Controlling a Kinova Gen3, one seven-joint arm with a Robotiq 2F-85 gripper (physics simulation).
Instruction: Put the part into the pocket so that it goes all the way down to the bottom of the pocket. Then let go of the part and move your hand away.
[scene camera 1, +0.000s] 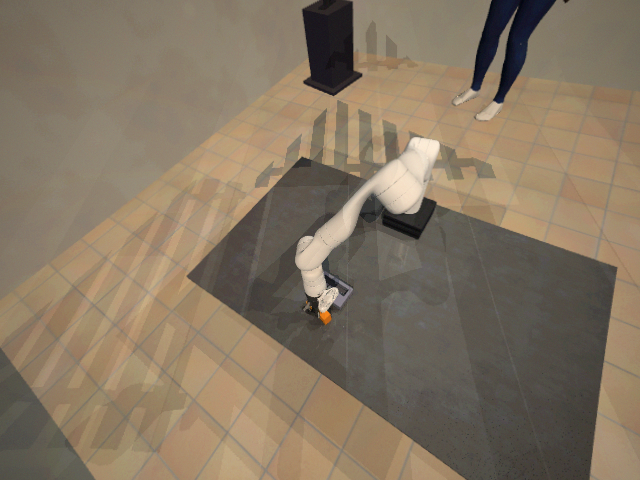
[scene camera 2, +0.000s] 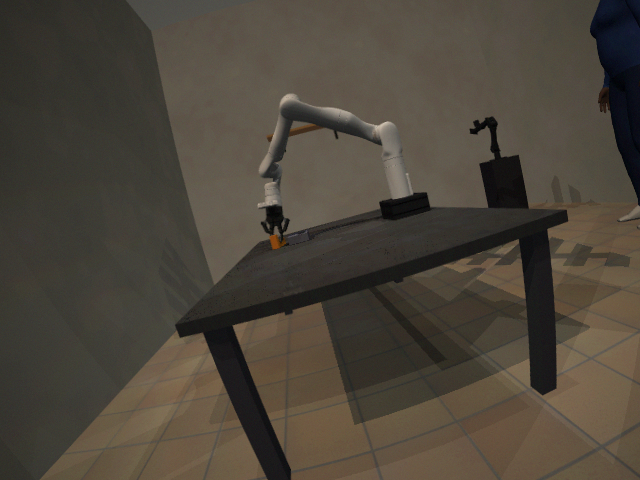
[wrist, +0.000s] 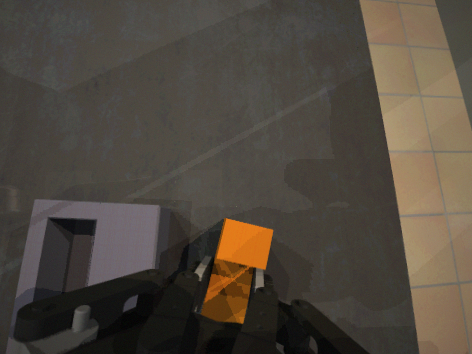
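Where they show: gripper, between the fingertips: (scene camera 1: 321, 312) (scene camera 2: 277, 242) (wrist: 232, 273); arm's base, origin of its link: (scene camera 2: 402, 196).
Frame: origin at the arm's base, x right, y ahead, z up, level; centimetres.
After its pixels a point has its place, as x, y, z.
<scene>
The orange part (scene camera 1: 325, 317) {-6.7, 59.4, -1.9} (scene camera 2: 275, 241) {-7.2, 58.2, -4.6} (wrist: 245, 243) {-5.9, 58.8, -1.9} has a raised block at one end and a longer, lower body. My gripper (scene camera 1: 314, 308) {-3.2, 58.7, -5.6} (scene camera 2: 276, 234) {-3.2, 58.7, -5.6} (wrist: 232, 273) {-3.2, 58.7, -5.6} is shut on its body, with a fingertip on each side and the raised block beyond the fingertips in the wrist view. The part is low at the table top; whether it touches the table I cannot tell. The grey-lilac block (scene camera 1: 347, 297) {-6.7, 47.7, -4.9} (scene camera 2: 299, 238) {-6.7, 47.6, -6.0} (wrist: 125, 232) {-5.1, 50.7, -4.3} with the rectangular pocket lies beside it, to the left in the wrist view. The part is outside the pocket, and my finger linkage hides the block's near portion.
The dark table top (scene camera 1: 439, 330) {-37.7, 34.5, -8.0} (scene camera 2: 361, 253) {-59.9, 22.3, -7.9} (wrist: 200, 100) {-18.2, 53.1, -7.9} has an edge at the right of the wrist view, with tiled floor beyond. The arm's black base (scene camera 1: 409, 219) {-4.4, 5.8, -0.2} (scene camera 2: 404, 206) {-9.9, 1.5, -3.5} stands on the table. A black pedestal (scene camera 1: 328, 46) (scene camera 2: 503, 181) and a person stand away from the table.
</scene>
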